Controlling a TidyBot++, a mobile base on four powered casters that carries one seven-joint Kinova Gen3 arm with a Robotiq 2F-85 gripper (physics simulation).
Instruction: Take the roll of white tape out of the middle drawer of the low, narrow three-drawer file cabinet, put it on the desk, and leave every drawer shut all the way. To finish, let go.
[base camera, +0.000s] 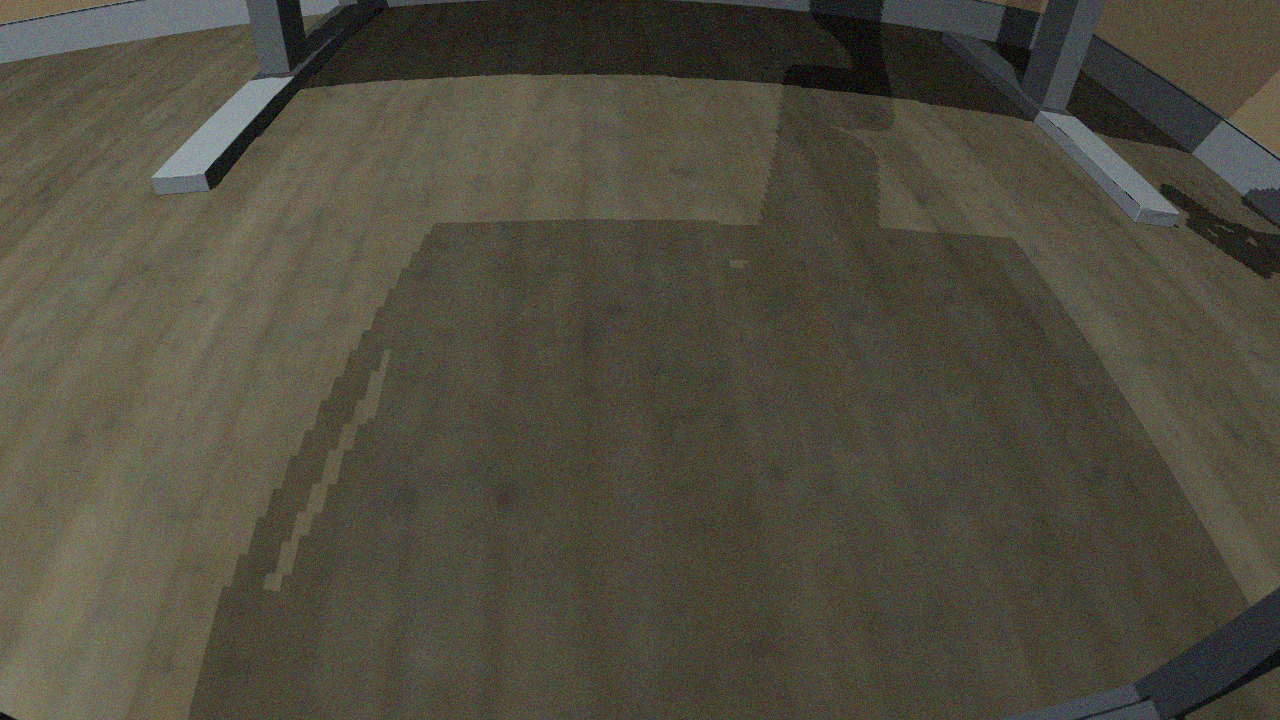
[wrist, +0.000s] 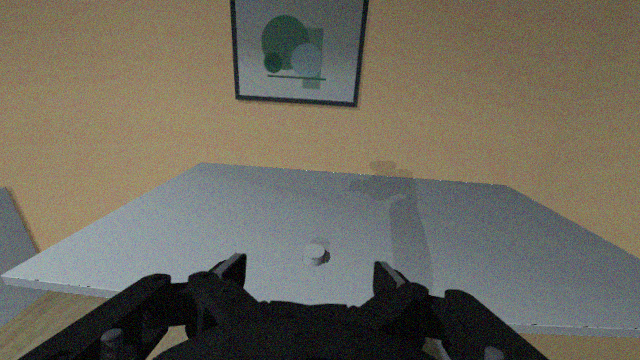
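The roll of white tape (wrist: 315, 253) rests on the grey-white desk (wrist: 175, 235) in the wrist view, near the middle of its top and apart from the gripper. My gripper (wrist: 310, 272) is open, with nothing between its fingers. It is in front of the tape, which shows beyond and between the fingertips. The file cabinet with its three drawers cannot be made out in either view, so I cannot tell how the drawers stand.
In the base camera view the desk's left foot (base camera: 223, 129) and right foot (base camera: 1105, 165) stand on the wood floor. A grey angular edge (base camera: 1208, 658) shows at the lower right. In the wrist view a grey surface (wrist: 14, 230) is at the left; a framed picture (wrist: 340, 60) hangs behind the desk.
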